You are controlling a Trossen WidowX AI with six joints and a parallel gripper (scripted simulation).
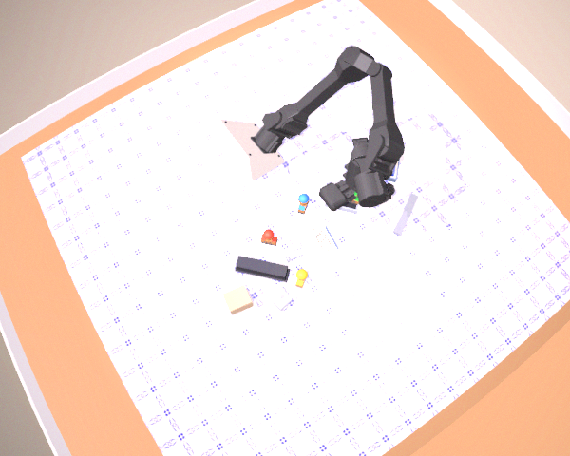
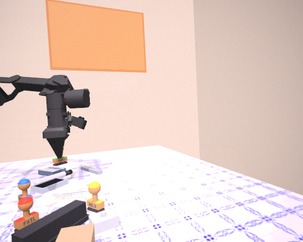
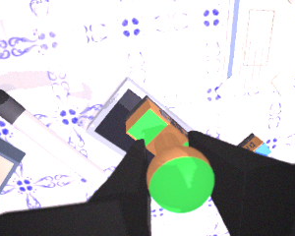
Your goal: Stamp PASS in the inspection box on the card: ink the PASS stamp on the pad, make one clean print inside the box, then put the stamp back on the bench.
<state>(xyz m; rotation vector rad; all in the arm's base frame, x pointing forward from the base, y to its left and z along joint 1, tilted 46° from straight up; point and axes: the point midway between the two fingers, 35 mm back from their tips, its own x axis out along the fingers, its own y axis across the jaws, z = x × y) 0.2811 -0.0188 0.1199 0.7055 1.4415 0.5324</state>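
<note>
Right now my gripper tip is 30 mm past the ink pad tray, 10 mm to the right of it and 90 mm above it. Also, from my gripper tip: marker (10 mm behind, 110 mm to the left, 80 mm below); then blue-knob stamp (90 mm behind, 90 mm to the right, 70 mm below); then beige card (30 mm ahead, 110 mm to the right, 100 mm below).
</note>
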